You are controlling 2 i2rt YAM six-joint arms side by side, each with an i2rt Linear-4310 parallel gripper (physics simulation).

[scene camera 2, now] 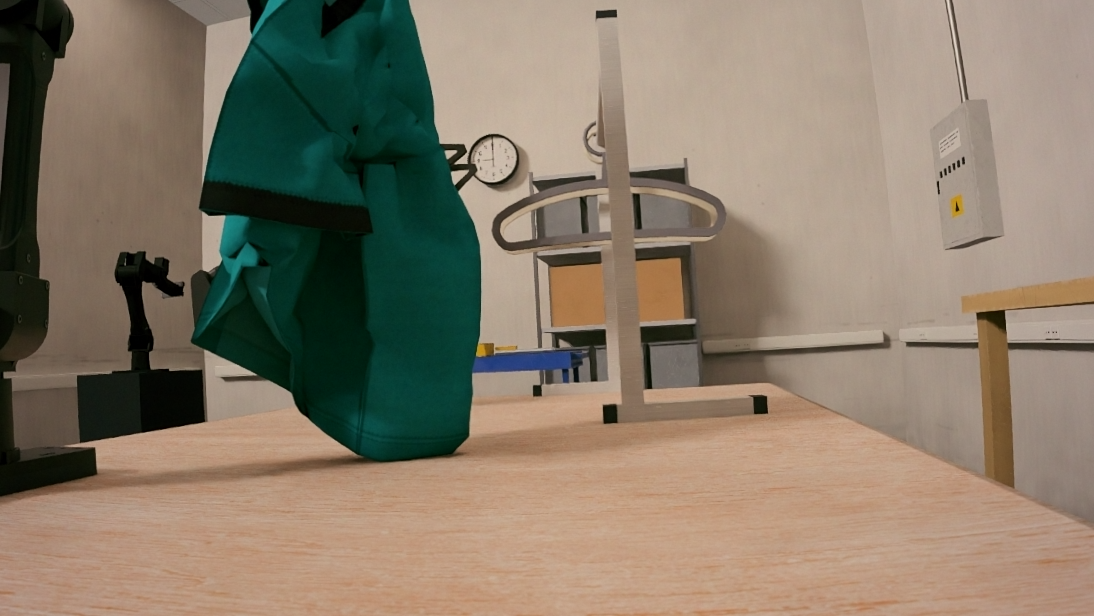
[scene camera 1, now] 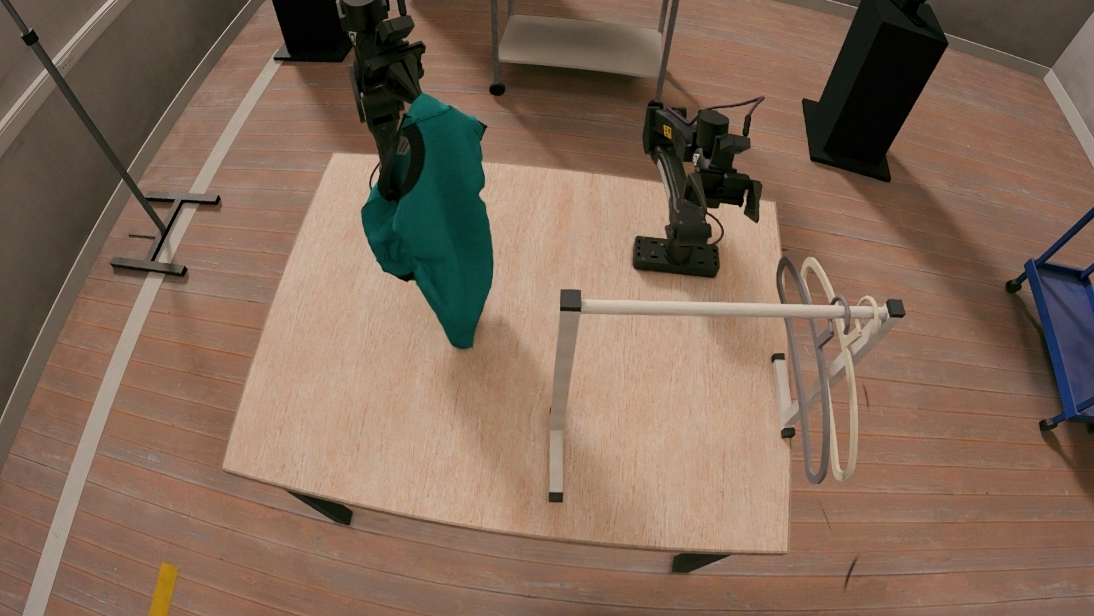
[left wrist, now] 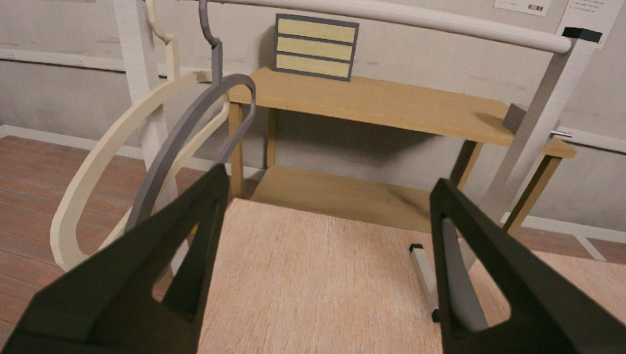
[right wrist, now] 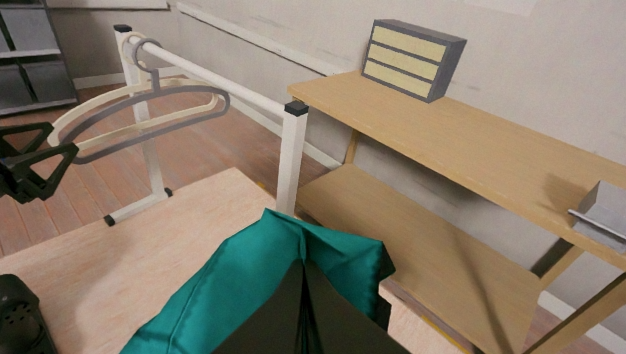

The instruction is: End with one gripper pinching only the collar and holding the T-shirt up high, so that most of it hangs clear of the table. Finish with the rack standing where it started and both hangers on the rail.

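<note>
The teal T-shirt (scene camera 1: 451,221) (scene camera 2: 413,306) (right wrist: 215,280) hangs from my right gripper (scene camera 1: 418,94) (right wrist: 303,272), which is shut on it. The tips pinch a teal fold; whether collar is in the pinch is hidden. In scene camera 1, a black collar band (scene camera 1: 414,164) curves below the grip. In scene camera 2, the lower hem reaches the table or nearly does. My left gripper (scene camera 1: 753,205) (left wrist: 331,179) is open, away from the shirt. The rack (scene camera 1: 564,367) (scene camera 2: 621,229) (right wrist: 292,160) stands upright. A grey hanger (scene camera 1: 819,475) (left wrist: 217,65) and cream hanger (left wrist: 65,225) hang on its rail.
The wooden table (scene camera 1: 306,382) carries both arms and the rack. The rack's rail (scene camera 1: 689,308) runs to the right of the shirt in scene camera 1. The hangers hang beyond the table's right edge there. A wooden bench (left wrist: 350,95) stands beyond the table.
</note>
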